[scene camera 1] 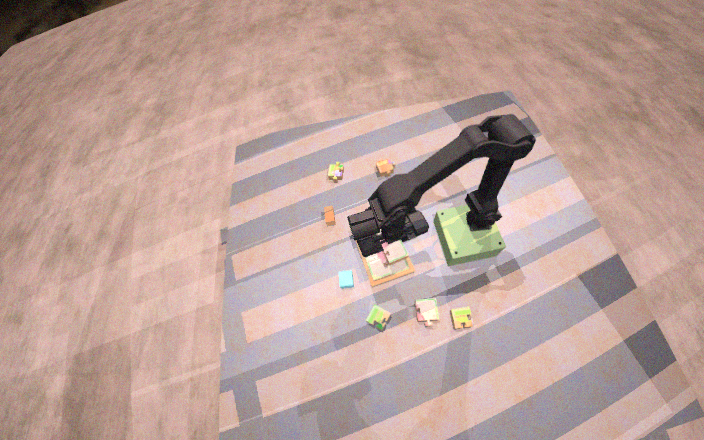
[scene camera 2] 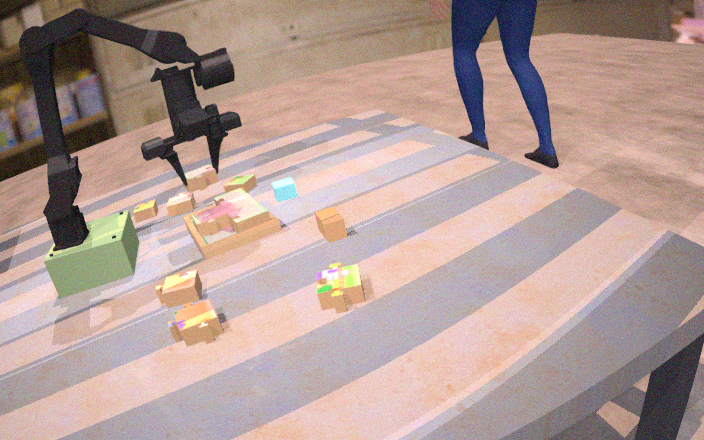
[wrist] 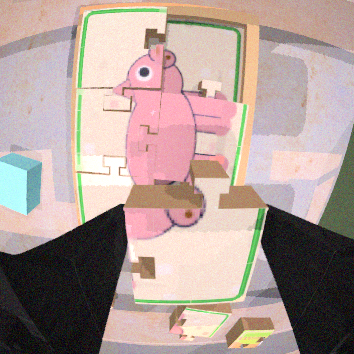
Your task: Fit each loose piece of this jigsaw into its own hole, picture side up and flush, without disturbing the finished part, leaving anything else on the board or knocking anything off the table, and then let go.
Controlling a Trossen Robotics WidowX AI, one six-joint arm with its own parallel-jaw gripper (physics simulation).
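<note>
My gripper (scene camera 2: 201, 179) (wrist: 194, 214) is shut on a cream corner piece (scene camera 1: 395, 251) (scene camera 2: 201, 178) (wrist: 195, 255) with a pink patch and green edge, picture side up. It is held above the near right part of the framed pig jigsaw (scene camera 1: 391, 279) (scene camera 2: 244, 240) (wrist: 253, 65) as the wrist view shows it, and hides that corner. The finished pink part lies in the frame. An open hole (wrist: 207, 55) shows at the frame's top right in the wrist view. Another cream-and-pink piece (scene camera 1: 427, 309) (scene camera 2: 180, 203) (wrist: 202, 322) lies loose outside the frame, picture side up.
A cyan block (scene camera 1: 345, 279) (scene camera 2: 283, 189) (wrist: 20, 184) and a brown block (scene camera 1: 329, 214) (scene camera 2: 330, 223) lie beside the frame. Green, yellow and orange pieces (scene camera 1: 378, 316) (scene camera 1: 461, 317) (scene camera 1: 335, 171) (scene camera 1: 385, 167) lie around. The arm stands on a green base (scene camera 1: 467, 241) (scene camera 2: 98, 259).
</note>
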